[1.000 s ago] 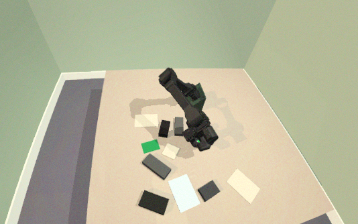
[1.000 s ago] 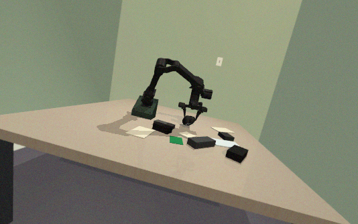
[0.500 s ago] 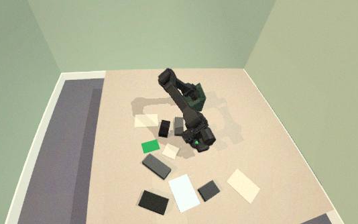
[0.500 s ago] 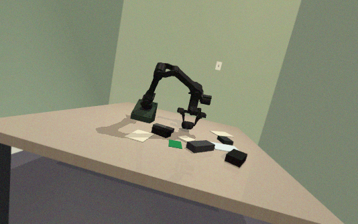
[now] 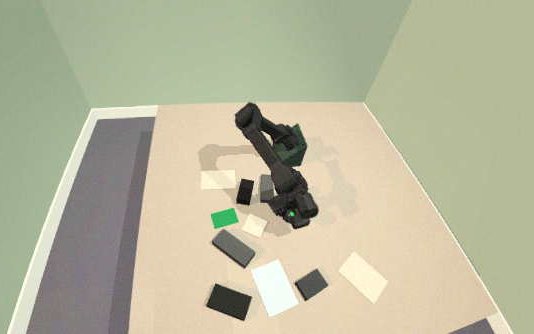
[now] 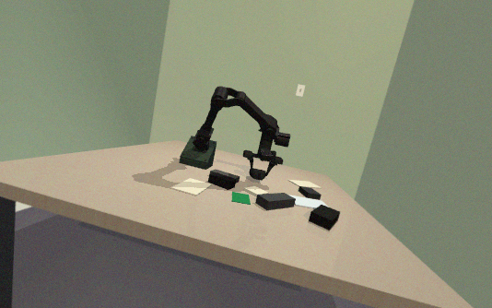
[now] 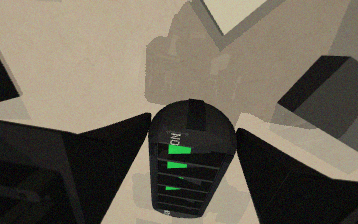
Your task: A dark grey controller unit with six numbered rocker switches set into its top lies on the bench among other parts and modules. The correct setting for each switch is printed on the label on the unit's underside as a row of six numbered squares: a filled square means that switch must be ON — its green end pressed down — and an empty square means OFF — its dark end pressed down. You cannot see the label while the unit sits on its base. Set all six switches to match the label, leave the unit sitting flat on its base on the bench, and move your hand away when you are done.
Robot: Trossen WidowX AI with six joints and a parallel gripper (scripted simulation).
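My gripper tip is 12 cm to the left of the cream tile, 4 cm above it and 1 cm short of it. Also, from my gripper tip: grey module (15 cm behind, 5 cm to the right, 4 cm below); then black block (14 cm to the right, 14 cm behind, 3 cm below); then grey block (21 cm to the right, 9 cm ahead, 3 cm below).
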